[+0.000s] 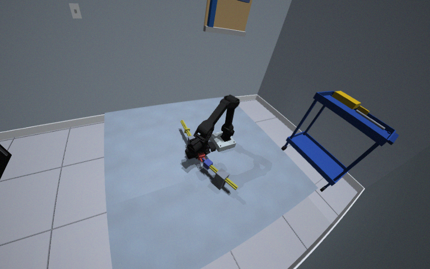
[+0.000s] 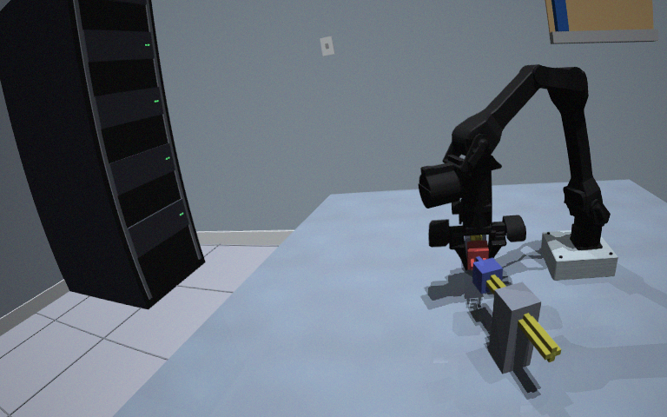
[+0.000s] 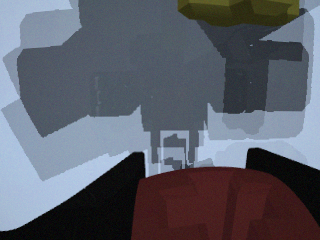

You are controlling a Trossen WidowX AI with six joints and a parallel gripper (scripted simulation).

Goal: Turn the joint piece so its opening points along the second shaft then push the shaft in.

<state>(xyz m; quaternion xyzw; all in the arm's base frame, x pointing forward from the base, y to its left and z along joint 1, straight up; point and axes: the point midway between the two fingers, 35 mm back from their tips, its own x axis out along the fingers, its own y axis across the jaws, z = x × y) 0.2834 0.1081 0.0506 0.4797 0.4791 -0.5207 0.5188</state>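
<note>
Now: the joint piece 20 mm to the left of my gripper tip and 40 mm above it.
</note>
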